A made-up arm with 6 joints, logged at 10 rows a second.
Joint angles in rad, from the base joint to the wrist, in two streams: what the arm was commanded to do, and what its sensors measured. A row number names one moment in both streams.
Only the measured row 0 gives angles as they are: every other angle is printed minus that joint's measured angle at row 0.
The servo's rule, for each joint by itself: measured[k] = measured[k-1] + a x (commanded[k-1-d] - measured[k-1]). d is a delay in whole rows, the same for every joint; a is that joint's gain. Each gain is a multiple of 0.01, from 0.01 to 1. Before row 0 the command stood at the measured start. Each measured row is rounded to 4 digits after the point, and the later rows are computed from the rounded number. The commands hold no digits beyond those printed.
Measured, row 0:
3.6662, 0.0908, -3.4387, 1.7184, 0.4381, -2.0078
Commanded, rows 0 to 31:
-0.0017, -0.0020, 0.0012, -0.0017, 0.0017, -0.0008
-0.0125, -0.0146, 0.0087, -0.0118, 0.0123, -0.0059
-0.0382, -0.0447, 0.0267, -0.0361, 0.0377, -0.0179
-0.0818, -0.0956, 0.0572, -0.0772, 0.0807, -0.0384
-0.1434, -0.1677, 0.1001, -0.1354, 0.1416, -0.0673
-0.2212, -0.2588, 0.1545, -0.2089, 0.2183, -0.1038
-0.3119, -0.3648, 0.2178, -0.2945, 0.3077, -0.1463
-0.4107, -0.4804, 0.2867, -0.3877, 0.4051, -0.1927
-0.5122, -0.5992, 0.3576, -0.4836, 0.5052, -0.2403
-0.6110, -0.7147, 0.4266, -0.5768, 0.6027, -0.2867
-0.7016, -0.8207, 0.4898, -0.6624, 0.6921, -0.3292
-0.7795, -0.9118, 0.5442, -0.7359, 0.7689, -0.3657
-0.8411, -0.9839, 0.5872, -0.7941, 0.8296, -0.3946
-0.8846, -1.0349, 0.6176, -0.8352, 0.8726, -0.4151
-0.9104, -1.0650, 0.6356, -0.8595, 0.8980, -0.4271
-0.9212, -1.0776, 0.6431, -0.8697, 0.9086, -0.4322
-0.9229, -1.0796, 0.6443, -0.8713, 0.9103, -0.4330
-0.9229, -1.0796, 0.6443, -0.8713, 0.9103, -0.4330
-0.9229, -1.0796, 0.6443, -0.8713, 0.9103, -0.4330
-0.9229, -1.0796, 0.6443, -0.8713, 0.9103, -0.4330
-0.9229, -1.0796, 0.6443, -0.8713, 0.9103, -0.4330
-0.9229, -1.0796, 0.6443, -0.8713, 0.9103, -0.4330
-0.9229, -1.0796, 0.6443, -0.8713, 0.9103, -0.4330
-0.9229, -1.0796, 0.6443, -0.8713, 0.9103, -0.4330
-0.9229, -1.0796, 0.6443, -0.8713, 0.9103, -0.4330
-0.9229, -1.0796, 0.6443, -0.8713, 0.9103, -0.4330
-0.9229, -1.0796, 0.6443, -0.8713, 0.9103, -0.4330
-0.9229, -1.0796, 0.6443, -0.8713, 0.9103, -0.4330
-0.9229, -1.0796, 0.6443, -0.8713, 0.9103, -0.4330
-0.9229, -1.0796, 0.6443, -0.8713, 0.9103, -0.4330
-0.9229, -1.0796, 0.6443, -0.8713, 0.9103, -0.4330
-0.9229, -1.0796, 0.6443, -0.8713, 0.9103, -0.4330
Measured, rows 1 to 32:
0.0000, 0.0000, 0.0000, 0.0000, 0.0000, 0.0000
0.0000, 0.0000, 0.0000, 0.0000, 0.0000, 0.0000
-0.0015, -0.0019, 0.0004, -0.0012, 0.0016, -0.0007
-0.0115, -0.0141, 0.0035, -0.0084, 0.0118, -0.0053
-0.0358, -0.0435, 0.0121, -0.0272, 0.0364, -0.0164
-0.0777, -0.0935, 0.0288, -0.0612, 0.0785, -0.0358
-0.1375, -0.1647, 0.0552, -0.1117, 0.1384, -0.0635
-0.2137, -0.2550, 0.0919, -0.1778, 0.2143, -0.0990
-0.3031, -0.3604, 0.1385, -0.2572, 0.3030, -0.1406
-0.4010, -0.4756, 0.1933, -0.3459, 0.4000, -0.1864
-0.5022, -0.5943, 0.2541, -0.4395, 0.4999, -0.2338
-0.6012, -0.7099, 0.3179, -0.5329, 0.5976, -0.2804
-0.6926, -0.8163, 0.3815, -0.6210, 0.6874, -0.3233
-0.7717, -0.9080, 0.4417, -0.6991, 0.7648, -0.3606
-0.8349, -0.9809, 0.4955, -0.7637, 0.8264, -0.3905
-0.8801, -1.0327, 0.5407, -0.8123, 0.8703, -0.4121
-0.9077, -1.0637, 0.5758, -0.8444, 0.8966, -0.4253
-0.9200, -1.0770, 0.6007, -0.8616, 0.9080, -0.4314
-0.9226, -1.0795, 0.6168, -0.8682, 0.9102, -0.4328
-0.9229, -1.0796, 0.6270, -0.8703, 0.9103, -0.4330
-0.9229, -1.0796, 0.6334, -0.8710, 0.9103, -0.4330
-0.9229, -1.0796, 0.6374, -0.8712, 0.9103, -0.4330
-0.9229, -1.0796, 0.6400, -0.8713, 0.9103, -0.4330
-0.9229, -1.0796, 0.6416, -0.8713, 0.9103, -0.4330
-0.9229, -1.0796, 0.6426, -0.8713, 0.9103, -0.4330
-0.9229, -1.0796, 0.6432, -0.8713, 0.9103, -0.4330
-0.9229, -1.0796, 0.6436, -0.8713, 0.9103, -0.4330
-0.9229, -1.0796, 0.6439, -0.8713, 0.9103, -0.4330
-0.9229, -1.0796, 0.6440, -0.8713, 0.9103, -0.4330
-0.9229, -1.0796, 0.6441, -0.8713, 0.9103, -0.4330
-0.9229, -1.0796, 0.6442, -0.8713, 0.9103, -0.4330
-0.9229, -1.0796, 0.6442, -0.8713, 0.9103, -0.4330
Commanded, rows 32 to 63:
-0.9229, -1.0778, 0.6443, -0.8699, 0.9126, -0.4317
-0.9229, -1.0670, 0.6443, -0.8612, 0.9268, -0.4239
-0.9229, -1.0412, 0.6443, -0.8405, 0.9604, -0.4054
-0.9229, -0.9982, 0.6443, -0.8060, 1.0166, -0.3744
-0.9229, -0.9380, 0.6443, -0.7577, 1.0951, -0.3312
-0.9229, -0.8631, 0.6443, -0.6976, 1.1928, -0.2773
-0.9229, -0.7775, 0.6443, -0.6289, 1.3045, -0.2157
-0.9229, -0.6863, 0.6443, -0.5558, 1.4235, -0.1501
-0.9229, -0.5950, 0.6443, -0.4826, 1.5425, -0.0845
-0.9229, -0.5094, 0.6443, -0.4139, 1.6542, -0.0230
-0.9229, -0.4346, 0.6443, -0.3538, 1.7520, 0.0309
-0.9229, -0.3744, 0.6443, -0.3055, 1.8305, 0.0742
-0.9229, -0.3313, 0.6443, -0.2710, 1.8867, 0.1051
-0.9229, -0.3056, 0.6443, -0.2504, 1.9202, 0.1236
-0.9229, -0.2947, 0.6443, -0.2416, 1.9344, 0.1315
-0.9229, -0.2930, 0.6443, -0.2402, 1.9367, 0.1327
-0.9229, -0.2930, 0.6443, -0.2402, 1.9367, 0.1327
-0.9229, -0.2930, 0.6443, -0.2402, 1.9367, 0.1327
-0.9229, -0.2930, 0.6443, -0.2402, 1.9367, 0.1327
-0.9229, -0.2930, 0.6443, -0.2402, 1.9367, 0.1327
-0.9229, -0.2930, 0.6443, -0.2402, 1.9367, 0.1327
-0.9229, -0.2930, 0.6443, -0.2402, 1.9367, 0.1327
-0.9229, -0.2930, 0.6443, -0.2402, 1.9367, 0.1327
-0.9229, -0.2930, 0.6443, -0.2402, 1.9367, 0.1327
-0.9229, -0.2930, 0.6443, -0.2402, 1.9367, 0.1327
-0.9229, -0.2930, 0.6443, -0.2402, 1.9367, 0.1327
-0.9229, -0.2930, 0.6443, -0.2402, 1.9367, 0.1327
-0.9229, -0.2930, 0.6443, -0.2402, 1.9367, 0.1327
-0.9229, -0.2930, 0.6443, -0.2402, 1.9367, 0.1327
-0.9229, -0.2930, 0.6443, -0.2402, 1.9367, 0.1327
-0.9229, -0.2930, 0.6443, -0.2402, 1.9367, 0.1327
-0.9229, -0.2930, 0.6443, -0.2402, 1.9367, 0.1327
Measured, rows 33 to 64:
-0.9229, -1.0796, 0.6442, -0.8713, 0.9103, -0.4330
-0.9229, -1.0796, 0.6442, -0.8713, 0.9103, -0.4330
-0.9229, -1.0779, 0.6442, -0.8703, 0.9125, -0.4319
-0.9229, -1.0674, 0.6442, -0.8641, 0.9261, -0.4249
-0.9229, -1.0422, 0.6442, -0.8481, 0.9587, -0.4077
-0.9229, -1.0000, 0.6442, -0.8195, 1.0137, -0.3784
-0.9229, -0.9405, 0.6442, -0.7775, 1.0910, -0.3369
-0.9229, -0.8662, 0.6442, -0.7232, 1.1877, -0.2845
-0.9229, -0.7810, 0.6442, -0.6591, 1.2987, -0.2240
-0.9229, -0.6901, 0.6442, -0.5889, 1.4173, -0.1590
-0.9229, -0.5988, 0.6442, -0.5166, 1.5362, -0.0934
-0.9229, -0.5130, 0.6442, -0.4468, 1.6483, -0.0314
-0.9229, -0.4377, 0.6442, -0.3836, 1.7468, 0.0234
-0.9229, -0.3769, 0.6442, -0.3305, 1.8263, 0.0681
-0.9229, -0.3331, 0.6442, -0.2900, 1.8837, 0.1007
-0.9229, -0.3067, 0.6442, -0.2631, 1.9184, 0.1209
-0.9229, -0.2952, 0.6442, -0.2485, 1.9336, 0.1302
-0.9229, -0.2931, 0.6442, -0.2429, 1.9365, 0.1324
-0.9229, -0.2930, 0.6442, -0.2411, 1.9367, 0.1327
-0.9229, -0.2930, 0.6442, -0.2405, 1.9367, 0.1327
-0.9229, -0.2930, 0.6442, -0.2403, 1.9367, 0.1327
-0.9229, -0.2930, 0.6442, -0.2402, 1.9367, 0.1327
-0.9229, -0.2930, 0.6442, -0.2402, 1.9367, 0.1327
-0.9229, -0.2930, 0.6442, -0.2402, 1.9367, 0.1327
-0.9229, -0.2930, 0.6442, -0.2402, 1.9367, 0.1327
-0.9229, -0.2930, 0.6442, -0.2402, 1.9367, 0.1327
-0.9229, -0.2930, 0.6442, -0.2402, 1.9367, 0.1327
-0.9229, -0.2930, 0.6442, -0.2402, 1.9367, 0.1327
-0.9229, -0.2930, 0.6442, -0.2402, 1.9367, 0.1327
-0.9229, -0.2930, 0.6442, -0.2402, 1.9367, 0.1327
-0.9229, -0.2930, 0.6442, -0.2402, 1.9367, 0.1327
-0.9229, -0.2930, 0.6442, -0.2402, 1.9367, 0.1327

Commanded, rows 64 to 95:
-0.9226, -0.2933, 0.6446, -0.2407, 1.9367, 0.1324
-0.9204, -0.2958, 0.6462, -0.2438, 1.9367, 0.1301
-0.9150, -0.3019, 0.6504, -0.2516, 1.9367, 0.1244
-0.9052, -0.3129, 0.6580, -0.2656, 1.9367, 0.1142
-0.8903, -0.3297, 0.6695, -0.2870, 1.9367, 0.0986
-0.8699, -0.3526, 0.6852, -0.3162, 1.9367, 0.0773
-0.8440, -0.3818, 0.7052, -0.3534, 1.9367, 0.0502
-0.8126, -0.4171, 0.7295, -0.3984, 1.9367, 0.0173
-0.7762, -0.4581, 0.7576, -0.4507, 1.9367, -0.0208
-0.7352, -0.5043, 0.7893, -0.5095, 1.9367, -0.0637
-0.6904, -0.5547, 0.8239, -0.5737, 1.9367, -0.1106
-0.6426, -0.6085, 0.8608, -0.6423, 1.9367, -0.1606
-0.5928, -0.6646, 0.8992, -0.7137, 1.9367, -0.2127
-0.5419, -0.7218, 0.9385, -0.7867, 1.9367, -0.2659
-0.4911, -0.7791, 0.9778, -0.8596, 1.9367, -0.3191
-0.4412, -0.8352, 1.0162, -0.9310, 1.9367, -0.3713
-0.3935, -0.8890, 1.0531, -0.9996, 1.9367, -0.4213
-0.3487, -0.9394, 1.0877, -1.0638, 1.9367, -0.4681
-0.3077, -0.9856, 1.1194, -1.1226, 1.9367, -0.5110
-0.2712, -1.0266, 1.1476, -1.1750, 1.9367, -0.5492
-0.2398, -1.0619, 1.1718, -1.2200, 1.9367, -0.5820
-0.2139, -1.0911, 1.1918, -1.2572, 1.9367, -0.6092
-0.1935, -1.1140, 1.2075, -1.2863, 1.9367, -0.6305
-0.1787, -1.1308, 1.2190, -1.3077, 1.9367, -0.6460
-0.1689, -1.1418, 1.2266, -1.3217, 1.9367, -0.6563
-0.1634, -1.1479, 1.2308, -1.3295, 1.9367, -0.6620
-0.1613, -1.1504, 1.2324, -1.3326, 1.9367, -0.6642
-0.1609, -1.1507, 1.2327, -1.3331, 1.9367, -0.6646
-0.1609, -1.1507, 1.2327, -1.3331, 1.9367, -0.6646
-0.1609, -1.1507, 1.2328, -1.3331, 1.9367, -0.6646
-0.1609, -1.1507, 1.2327, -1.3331, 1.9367, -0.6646
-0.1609, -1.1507, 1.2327, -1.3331, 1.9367, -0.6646
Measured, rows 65 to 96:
-0.9229, -0.2930, 0.6442, -0.2402, 1.9367, 0.1327
-0.9229, -0.2930, 0.6442, -0.2402, 1.9367, 0.1327
-0.9226, -0.2933, 0.6443, -0.2405, 1.9367, 0.1324
-0.9206, -0.2957, 0.6450, -0.2427, 1.9367, 0.1304
-0.9155, -0.3017, 0.6470, -0.2488, 1.9367, 0.1251
-0.9061, -0.3125, 0.6511, -0.2602, 1.9367, 0.1155
-0.8917, -0.3290, 0.6579, -0.2784, 1.9367, 0.1006
-0.8719, -0.3517, 0.6680, -0.3041, 1.9367, 0.0801
-0.8465, -0.3806, 0.6818, -0.3376, 1.9367, 0.0538
-0.8157, -0.4156, 0.6994, -0.3789, 1.9367, 0.0217
-0.7798, -0.4564, 0.7209, -0.4277, 1.9367, -0.0157
-0.7392, -0.5024, 0.7462, -0.4833, 1.9367, -0.0579
-0.6948, -0.5526, 0.7749, -0.5448, 1.9367, -0.1043
-0.6473, -0.6063, 0.8067, -0.6111, 1.9367, -0.1538
-0.5977, -0.6623, 0.8409, -0.6809, 1.9367, -0.2056
-0.5469, -0.7194, 0.8770, -0.7528, 1.9367, -0.2587
-0.4961, -0.7767, 0.9143, -0.8254, 1.9367, -0.3119
-0.4461, -0.8329, 0.9520, -0.8972, 1.9367, -0.3642
-0.3982, -0.8868, 0.9894, -0.9668, 1.9367, -0.4144
-0.3532, -0.9373, 1.0258, -1.0328, 1.9367, -0.4617
-0.3118, -0.9837, 1.0604, -1.0939, 1.9367, -0.5051
-0.2749, -1.0249, 1.0927, -1.1490, 1.9367, -0.5439
-0.2430, -1.0604, 1.1220, -1.1973, 1.9367, -0.5774
-0.2165, -1.0899, 1.1478, -1.2380, 1.9367, -0.6054
-0.1956, -1.1130, 1.1699, -1.2708, 1.9367, -0.6275
-0.1802, -1.1301, 1.1881, -1.2959, 1.9367, -0.6438
-0.1699, -1.1413, 1.2023, -1.3134, 1.9367, -0.6548
-0.1640, -1.1476, 1.2128, -1.3243, 1.9367, -0.6611
-0.1615, -1.1503, 1.2201, -1.3299, 1.9367, -0.6638
-0.1610, -1.1507, 1.2248, -1.3321, 1.9367, -0.6645
-0.1609, -1.1507, 1.2277, -1.3328, 1.9367, -0.6646
-0.1609, -1.1507, 1.2296, -1.3330, 1.9367, -0.6646

